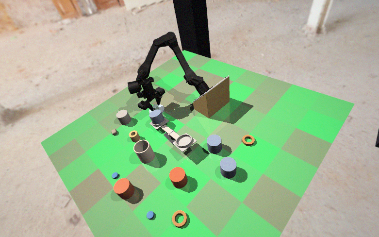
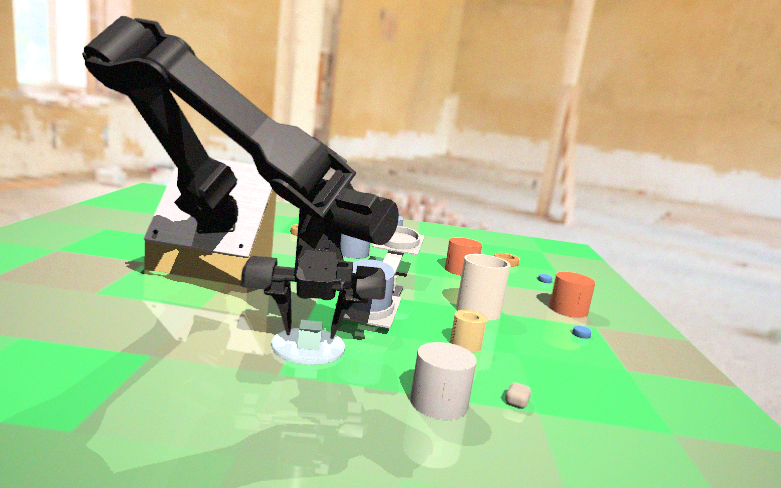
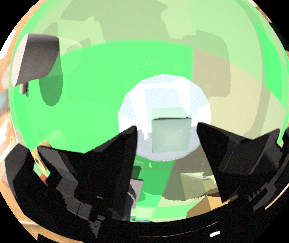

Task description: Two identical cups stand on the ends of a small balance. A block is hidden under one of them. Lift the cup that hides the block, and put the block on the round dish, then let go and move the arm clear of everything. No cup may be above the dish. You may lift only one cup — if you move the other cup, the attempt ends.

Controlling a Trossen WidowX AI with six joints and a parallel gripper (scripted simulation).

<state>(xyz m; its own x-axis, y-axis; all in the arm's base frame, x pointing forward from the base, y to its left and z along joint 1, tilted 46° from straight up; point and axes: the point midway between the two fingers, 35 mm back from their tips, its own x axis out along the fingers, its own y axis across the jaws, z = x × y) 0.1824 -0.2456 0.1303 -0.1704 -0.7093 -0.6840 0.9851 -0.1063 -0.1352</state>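
Right now the pale green block is right at my gripper tip. Round my gripper tip: round pale dish: 20 mm below.
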